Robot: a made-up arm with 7 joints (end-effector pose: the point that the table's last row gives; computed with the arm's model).
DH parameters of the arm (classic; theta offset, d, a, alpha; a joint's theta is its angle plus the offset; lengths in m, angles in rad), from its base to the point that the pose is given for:
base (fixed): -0.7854 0 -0.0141 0
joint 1: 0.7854 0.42 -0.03 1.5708
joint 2: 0 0.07 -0.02 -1.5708
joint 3: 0 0.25 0.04 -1.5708
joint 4: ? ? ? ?
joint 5: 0 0.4 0.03 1.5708
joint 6: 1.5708 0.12 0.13 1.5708
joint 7: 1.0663 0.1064 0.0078 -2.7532
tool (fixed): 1.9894 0.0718 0 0
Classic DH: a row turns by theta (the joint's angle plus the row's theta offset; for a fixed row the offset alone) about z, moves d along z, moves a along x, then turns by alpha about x.
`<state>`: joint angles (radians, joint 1 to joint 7).
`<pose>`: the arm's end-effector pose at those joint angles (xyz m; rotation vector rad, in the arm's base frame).
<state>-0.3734 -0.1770 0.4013 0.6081 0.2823 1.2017 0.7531</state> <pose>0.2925 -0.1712 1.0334 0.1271 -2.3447 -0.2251</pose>
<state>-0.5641 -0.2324 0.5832 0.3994 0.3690 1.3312 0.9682</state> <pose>0.2140 -0.2012 1.0584 0.4852 -2.5553 -0.5618</pose>
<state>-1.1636 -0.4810 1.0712 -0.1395 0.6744 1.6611 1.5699</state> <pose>-0.0439 -0.3463 0.9961 -1.3931 2.0566 0.9340</pose>
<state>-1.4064 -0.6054 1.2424 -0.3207 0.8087 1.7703 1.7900</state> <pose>-0.1667 -0.3825 0.9210 -1.4791 1.5858 0.6666</pose>
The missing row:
joint 4: 0 0.03 -0.04 1.5708
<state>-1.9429 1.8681 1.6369 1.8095 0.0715 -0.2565 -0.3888</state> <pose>0.4484 -0.0544 0.4534 -0.8944 1.2360 0.5135</pose>
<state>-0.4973 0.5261 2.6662 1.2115 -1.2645 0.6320 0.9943</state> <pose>-0.5416 0.4655 0.6953 0.0767 -2.2660 2.1700</pose>
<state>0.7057 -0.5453 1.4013 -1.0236 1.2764 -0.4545 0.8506</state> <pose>0.3190 -0.1807 1.0107 -2.5037 0.8806 -1.0324</pose>
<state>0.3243 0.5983 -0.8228 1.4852 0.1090 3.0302 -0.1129</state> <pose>0.0071 -0.3932 0.7530 1.8101 1.7048 0.6492</pose>
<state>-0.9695 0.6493 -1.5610 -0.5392 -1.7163 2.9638 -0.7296</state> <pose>0.0221 0.3012 0.7732 -0.2616 -2.8995 -1.0816</pose>
